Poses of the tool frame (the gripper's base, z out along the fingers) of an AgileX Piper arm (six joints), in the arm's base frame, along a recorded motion.
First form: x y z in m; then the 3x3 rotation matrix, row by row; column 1 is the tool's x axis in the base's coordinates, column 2 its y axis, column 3 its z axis. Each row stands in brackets.
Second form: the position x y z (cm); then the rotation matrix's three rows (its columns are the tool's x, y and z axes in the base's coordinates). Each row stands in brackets. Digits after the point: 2 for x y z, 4 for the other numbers.
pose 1, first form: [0.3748 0.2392 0.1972], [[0.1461 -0.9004 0.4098], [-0.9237 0.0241 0.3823], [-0.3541 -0.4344 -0.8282]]
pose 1, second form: [37.48 23.92 19.72], [[0.1461 -0.9004 0.4098], [-0.9237 0.0241 0.3823], [-0.3541 -0.4344 -0.8282]]
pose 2, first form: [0.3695 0.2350 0.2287], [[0.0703 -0.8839 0.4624], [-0.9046 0.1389 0.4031], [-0.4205 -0.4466 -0.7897]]
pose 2, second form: [36.95 23.50 22.87], [[0.0703 -0.8839 0.4624], [-0.9046 0.1389 0.4031], [-0.4205 -0.4466 -0.7897]]
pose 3, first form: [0.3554 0.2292 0.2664], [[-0.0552 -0.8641 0.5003], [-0.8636 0.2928 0.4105], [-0.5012 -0.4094 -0.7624]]
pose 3, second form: [35.54 22.92 26.64], [[-0.0552 -0.8641 0.5003], [-0.8636 0.2928 0.4105], [-0.5012 -0.4094 -0.7624]]
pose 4, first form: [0.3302 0.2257 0.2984], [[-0.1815 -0.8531 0.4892], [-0.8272 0.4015 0.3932], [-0.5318 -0.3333 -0.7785]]
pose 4, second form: [33.02 22.57 29.84], [[-0.1815 -0.8531 0.4892], [-0.8272 0.4015 0.3932], [-0.5318 -0.3333 -0.7785]]
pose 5, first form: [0.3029 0.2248 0.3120], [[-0.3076 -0.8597 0.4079], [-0.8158 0.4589 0.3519], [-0.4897 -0.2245 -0.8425]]
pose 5, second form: [30.29 22.48 31.20], [[-0.3076 -0.8597 0.4079], [-0.8158 0.4589 0.3519], [-0.4897 -0.2245 -0.8425]]
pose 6, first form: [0.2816 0.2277 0.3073], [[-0.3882 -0.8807 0.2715], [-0.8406 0.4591 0.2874], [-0.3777 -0.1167 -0.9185]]
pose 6, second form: [28.16 22.77 30.73], [[-0.3882 -0.8807 0.2715], [-0.8406 0.4591 0.2874], [-0.3777 -0.1167 -0.9185]]
